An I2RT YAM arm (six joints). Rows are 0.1 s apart.
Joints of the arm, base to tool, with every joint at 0 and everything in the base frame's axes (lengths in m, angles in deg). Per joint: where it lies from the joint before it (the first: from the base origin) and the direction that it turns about. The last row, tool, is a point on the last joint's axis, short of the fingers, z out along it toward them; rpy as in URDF.
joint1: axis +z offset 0 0 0.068
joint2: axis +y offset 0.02 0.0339 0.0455
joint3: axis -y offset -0.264 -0.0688 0
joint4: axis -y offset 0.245 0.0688 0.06
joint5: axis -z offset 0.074 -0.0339 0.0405
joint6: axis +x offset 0.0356 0 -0.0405
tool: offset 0 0 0 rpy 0 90 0
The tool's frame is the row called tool.
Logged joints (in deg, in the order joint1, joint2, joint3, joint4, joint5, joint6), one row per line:
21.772, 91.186, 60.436, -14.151, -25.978, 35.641
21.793, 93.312, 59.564, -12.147, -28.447, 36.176
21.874, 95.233, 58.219, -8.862, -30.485, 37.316
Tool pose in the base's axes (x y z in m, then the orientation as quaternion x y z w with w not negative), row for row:
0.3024, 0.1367, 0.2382, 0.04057, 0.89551, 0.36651, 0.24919
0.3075, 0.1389, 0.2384, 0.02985, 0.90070, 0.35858, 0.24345
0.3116, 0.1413, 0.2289, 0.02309, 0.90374, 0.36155, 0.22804
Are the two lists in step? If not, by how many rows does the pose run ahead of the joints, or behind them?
The pose runs 2 rows behind the joints: the pose in row i belongs to the joints in row i - 2.
